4 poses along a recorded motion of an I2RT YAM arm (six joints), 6.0 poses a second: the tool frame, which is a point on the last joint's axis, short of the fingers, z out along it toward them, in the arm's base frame.
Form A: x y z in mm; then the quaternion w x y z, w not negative.
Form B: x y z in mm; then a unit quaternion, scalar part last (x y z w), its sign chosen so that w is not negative. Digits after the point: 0 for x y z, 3 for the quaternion.
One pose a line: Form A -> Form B
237 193 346 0.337 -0.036 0.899 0.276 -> 237 193 346 -0.036 0.899 0.276 0.337
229 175 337 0.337 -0.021 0.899 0.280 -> 229 175 337 -0.021 0.899 0.280 0.337
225 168 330 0.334 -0.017 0.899 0.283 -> 225 168 330 -0.017 0.899 0.283 0.334
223 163 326 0.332 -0.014 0.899 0.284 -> 223 163 326 -0.014 0.899 0.284 0.332
